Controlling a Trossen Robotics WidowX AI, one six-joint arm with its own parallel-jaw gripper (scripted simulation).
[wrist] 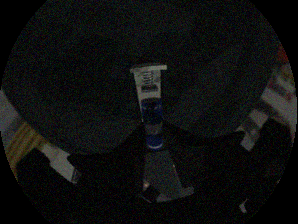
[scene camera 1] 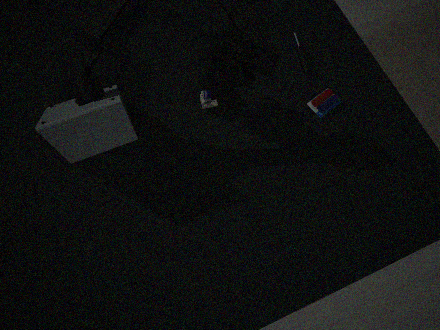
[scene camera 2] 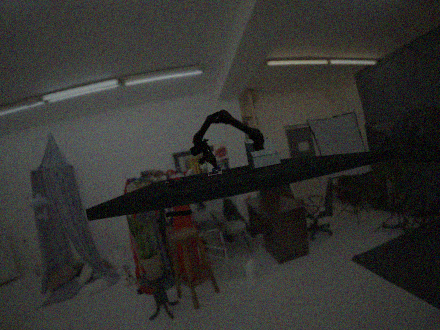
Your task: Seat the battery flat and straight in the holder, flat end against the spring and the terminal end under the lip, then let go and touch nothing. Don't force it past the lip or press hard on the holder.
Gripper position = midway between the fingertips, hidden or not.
Observation:
The gripper (wrist: pixel 152 123) holds a battery.

